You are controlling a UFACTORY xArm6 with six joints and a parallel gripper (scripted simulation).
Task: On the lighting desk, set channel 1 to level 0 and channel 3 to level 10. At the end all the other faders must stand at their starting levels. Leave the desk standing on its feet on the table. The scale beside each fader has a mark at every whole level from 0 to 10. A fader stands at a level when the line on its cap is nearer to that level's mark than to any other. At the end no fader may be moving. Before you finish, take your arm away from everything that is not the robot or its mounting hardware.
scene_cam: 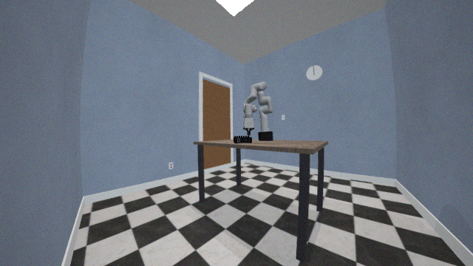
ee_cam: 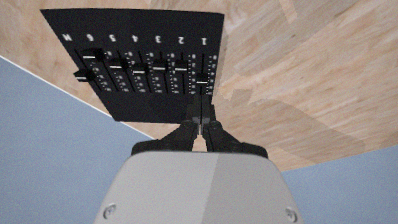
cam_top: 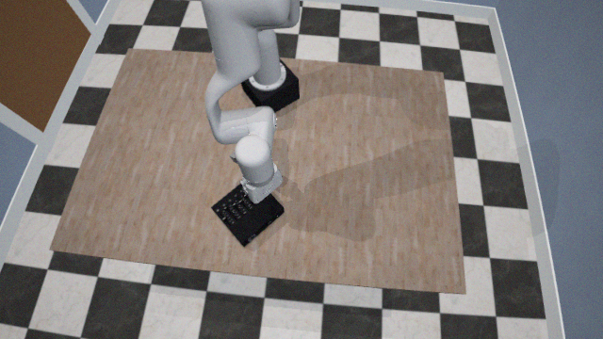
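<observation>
The channel 1 fader cap lies 2 cm to the right of my hand, 2 cm below it and 2 cm behind it. Round my hand: channel 3 cap 6 cm to the right, 2 cm below; channel 2 cap 4 cm to the right, 2 cm below, 2 cm behind.
</observation>
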